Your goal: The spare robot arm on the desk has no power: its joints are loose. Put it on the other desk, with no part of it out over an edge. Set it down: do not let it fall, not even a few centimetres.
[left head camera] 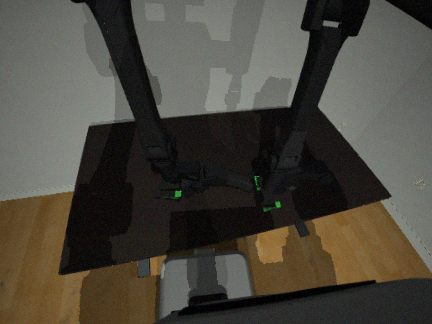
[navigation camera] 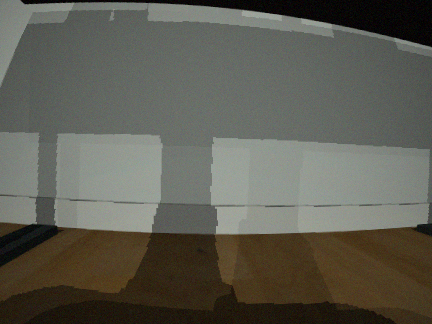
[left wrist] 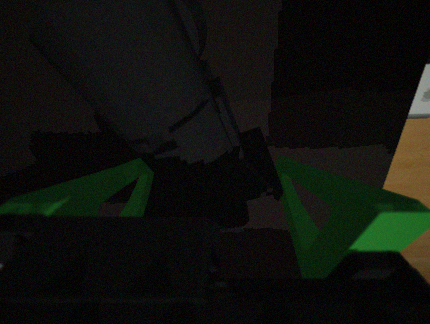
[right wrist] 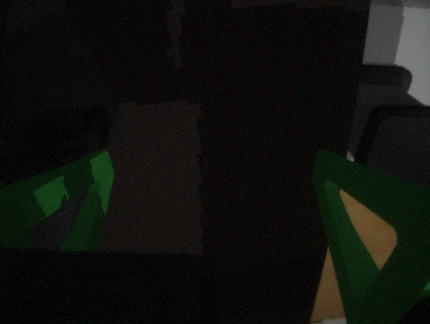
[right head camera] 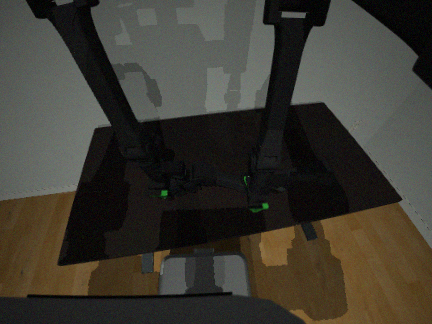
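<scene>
The spare arm (left head camera: 222, 176) (right head camera: 227, 181) (left wrist: 135, 75), dark and jointed, lies across the dark desk (left head camera: 82, 252) (right head camera: 82, 247). My left gripper (left head camera: 174, 189) (right head camera: 162, 188) (left wrist: 214, 162) is open, low at the spare arm's left part in the head views. In the left wrist view a dark part of the spare arm shows between its fingers; contact cannot be told. My right gripper (left head camera: 265, 195) (right head camera: 253, 194) (right wrist: 213, 161) is open, low near the spare arm's right part; desk surface shows between its fingers. My arms and shadow hide much of the spare arm. The other desk cannot be made out.
A grey wall (left head camera: 45, 75) (navigation camera: 200, 90) stands behind the desk. My pale base (left head camera: 175, 280) (right head camera: 172, 277) is at the desk's front edge. Two desk feet (left head camera: 143, 268) (left head camera: 302, 228) stick out below that edge over the wooden floor (left head camera: 30, 225).
</scene>
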